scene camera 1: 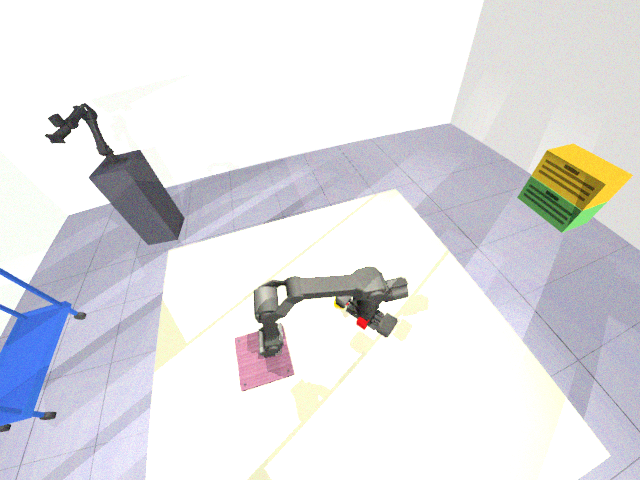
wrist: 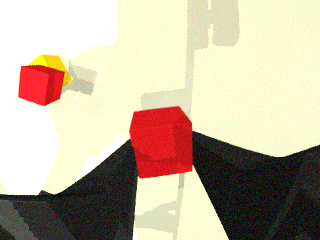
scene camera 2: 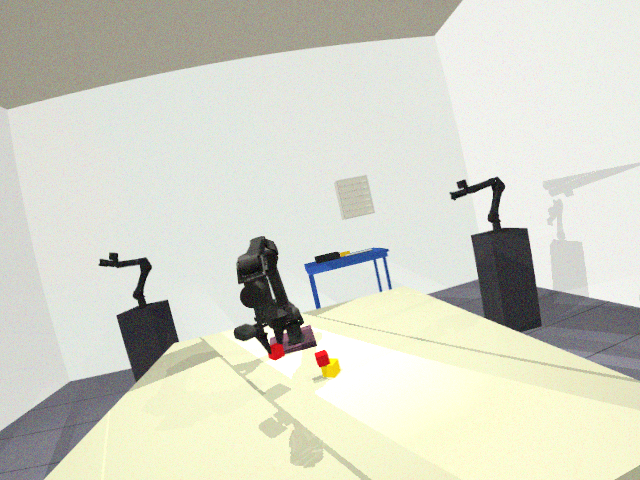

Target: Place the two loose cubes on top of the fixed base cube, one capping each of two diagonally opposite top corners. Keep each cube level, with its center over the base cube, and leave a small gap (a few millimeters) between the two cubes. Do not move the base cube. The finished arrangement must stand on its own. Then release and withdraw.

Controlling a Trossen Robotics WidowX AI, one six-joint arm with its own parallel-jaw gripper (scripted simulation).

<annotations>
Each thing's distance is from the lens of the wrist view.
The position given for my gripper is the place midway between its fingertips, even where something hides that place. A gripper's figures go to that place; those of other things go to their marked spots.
my gripper (wrist: 161,141): 10 cm
red cube (wrist: 162,138): 8 cm
red cube (wrist: 41,85): 17 cm
</annotations>
